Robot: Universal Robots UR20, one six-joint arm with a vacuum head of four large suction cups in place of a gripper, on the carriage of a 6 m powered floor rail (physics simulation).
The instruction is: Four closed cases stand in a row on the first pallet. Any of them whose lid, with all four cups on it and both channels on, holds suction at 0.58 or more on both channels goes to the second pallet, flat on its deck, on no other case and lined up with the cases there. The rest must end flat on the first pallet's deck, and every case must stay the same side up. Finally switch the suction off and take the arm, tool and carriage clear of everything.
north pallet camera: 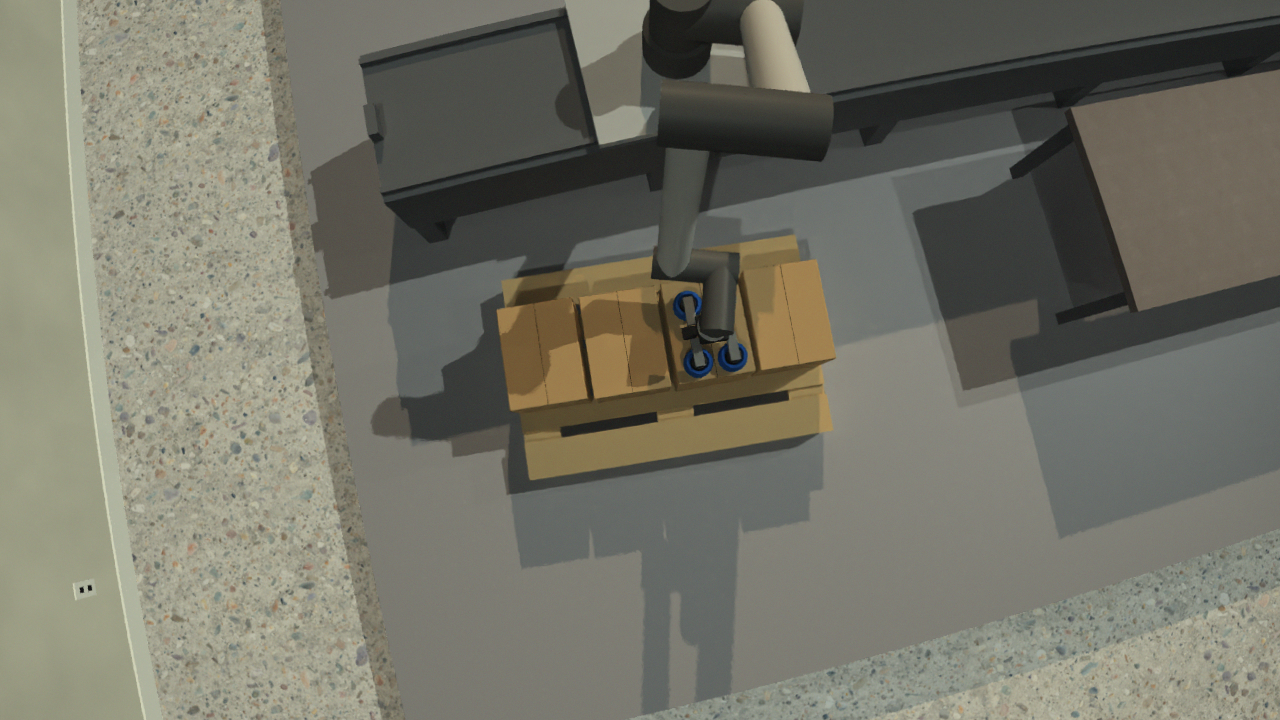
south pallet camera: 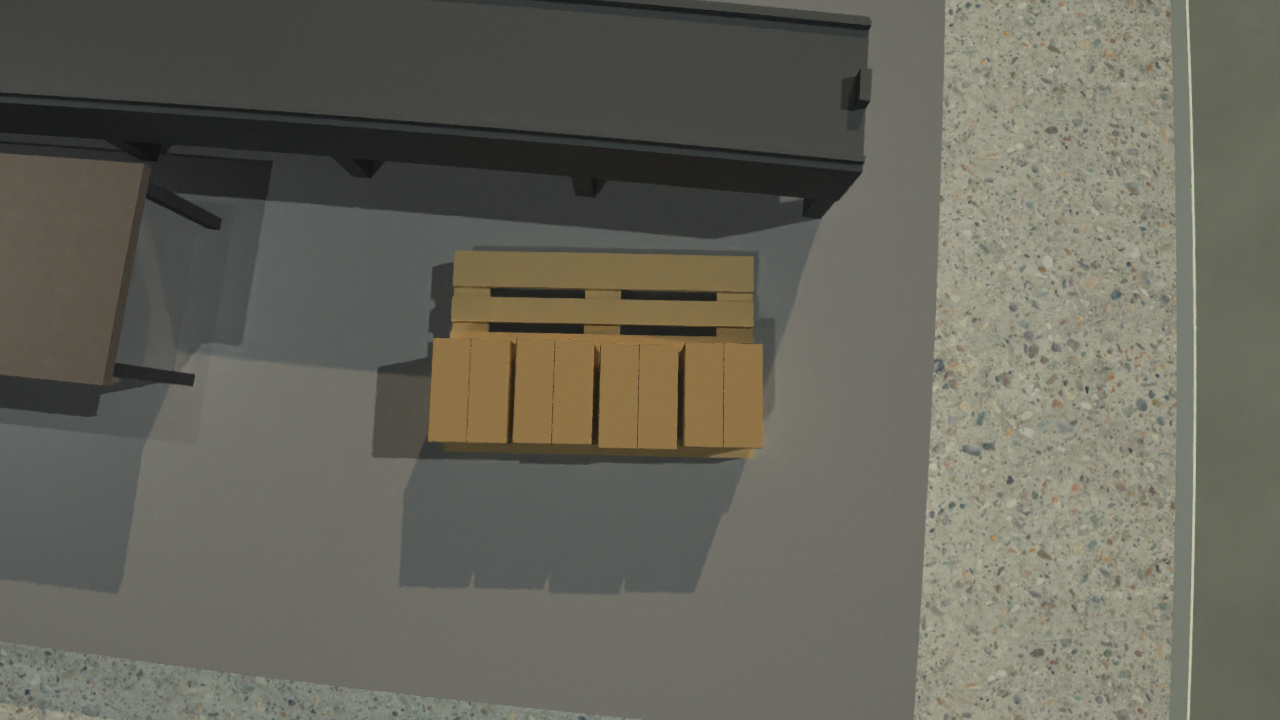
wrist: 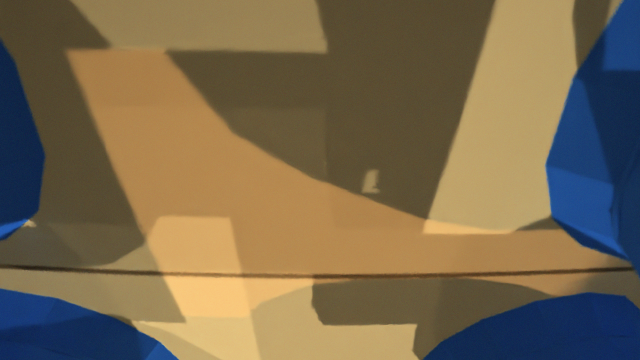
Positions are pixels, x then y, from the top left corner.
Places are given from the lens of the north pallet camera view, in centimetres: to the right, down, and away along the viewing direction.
suction head (north pallet camera: 724,364): 29, 2, 235
case (north pallet camera: 542,349): -35, -4, 242
case (north pallet camera: 625,346): -5, -5, 242
case (north pallet camera: 677,347): 13, -4, 241
